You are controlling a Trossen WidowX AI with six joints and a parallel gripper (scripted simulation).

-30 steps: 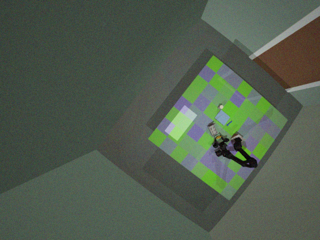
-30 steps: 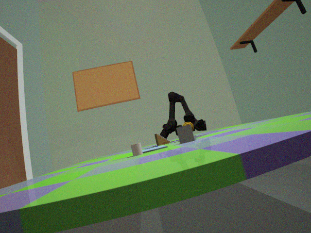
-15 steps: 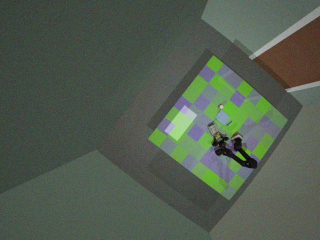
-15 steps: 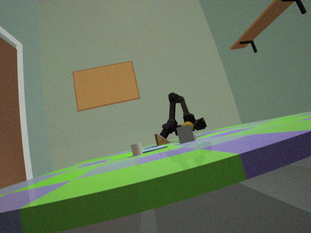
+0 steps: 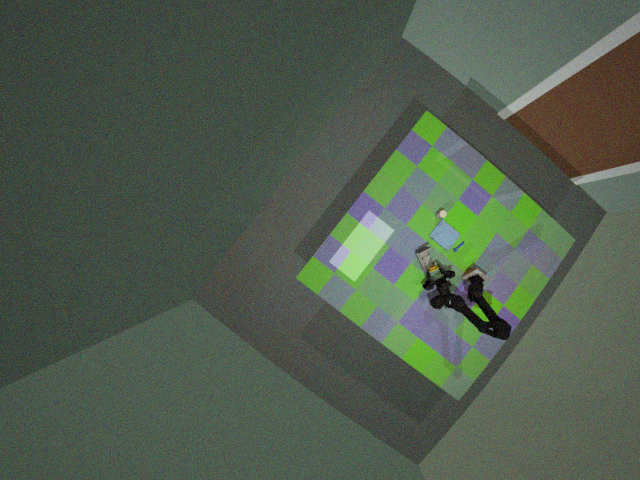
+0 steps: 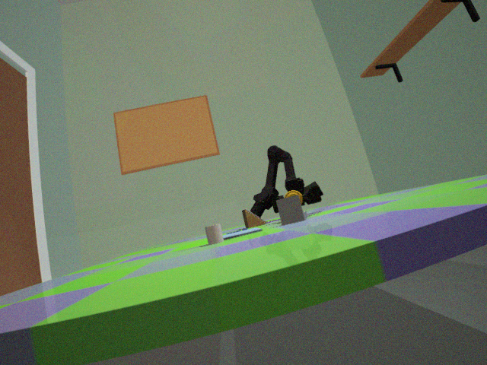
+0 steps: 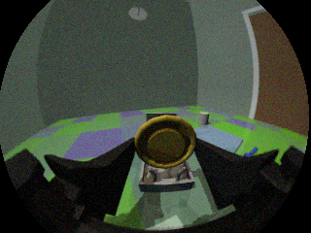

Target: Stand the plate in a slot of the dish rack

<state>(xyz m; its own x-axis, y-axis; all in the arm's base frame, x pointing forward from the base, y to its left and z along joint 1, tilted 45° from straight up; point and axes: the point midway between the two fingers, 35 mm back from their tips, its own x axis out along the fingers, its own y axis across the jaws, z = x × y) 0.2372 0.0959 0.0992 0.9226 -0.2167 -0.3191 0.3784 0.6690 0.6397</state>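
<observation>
The dish rack lies 40 mm ahead of my gripper tip, 20 mm to the right of it and 50 mm below it. Also, from my gripper tip: plate 10 mm behind; then blue spoon 80 mm behind, 210 mm to the right, 70 mm below; then beige cylinder 140 mm ahead, 280 mm to the right, 50 mm below.
</observation>
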